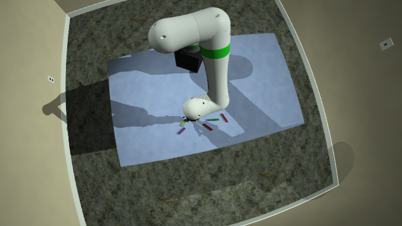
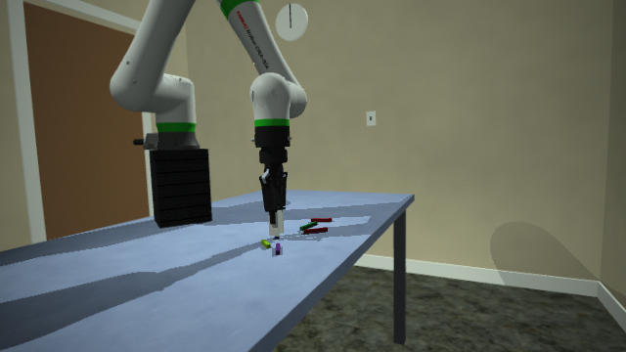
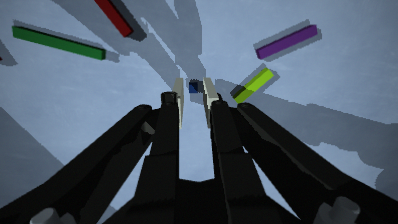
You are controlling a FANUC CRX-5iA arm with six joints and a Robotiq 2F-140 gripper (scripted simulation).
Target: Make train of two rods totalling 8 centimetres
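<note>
Right now the blue rod is 4 cm below my hand. The rest, counted from my hand: purple rod: 5 cm ahead, 10 cm to the right, 4 cm below; then green rod: 4 cm ahead, 13 cm to the left, 4 cm below; then lime rod: 7 cm to the right, 4 cm below.
</note>
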